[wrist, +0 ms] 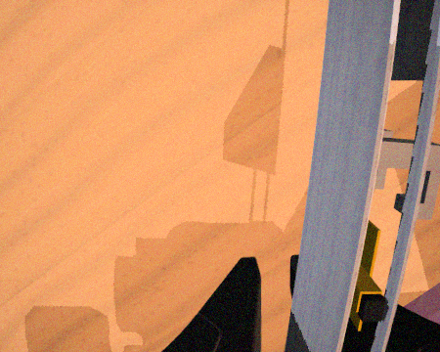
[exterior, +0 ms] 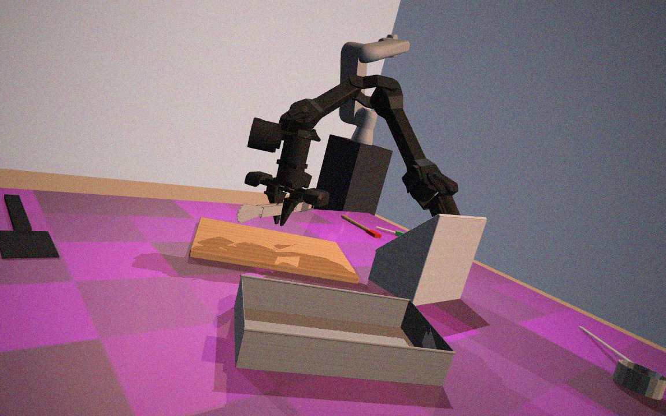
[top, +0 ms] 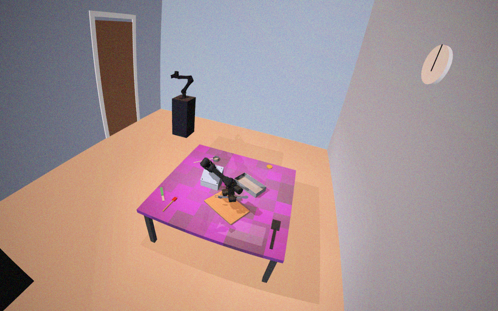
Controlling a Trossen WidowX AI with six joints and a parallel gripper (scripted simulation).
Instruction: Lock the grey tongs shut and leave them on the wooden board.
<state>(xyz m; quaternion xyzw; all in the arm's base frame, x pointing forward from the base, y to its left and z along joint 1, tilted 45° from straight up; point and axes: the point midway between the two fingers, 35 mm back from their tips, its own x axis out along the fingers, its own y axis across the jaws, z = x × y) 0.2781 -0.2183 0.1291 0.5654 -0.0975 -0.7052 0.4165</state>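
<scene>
The lock piece lies 20 mm behind my gripper tip, 10 mm to the right of it and 40 mm above it. Also, from my gripper tip: wooden board (20 mm behind, 20 mm to the right, 70 mm below); then black spatula (450 mm ahead, 150 mm to the right, 70 mm below); then roasting tin (110 mm ahead, 350 mm to the left, 50 mm below).
</scene>
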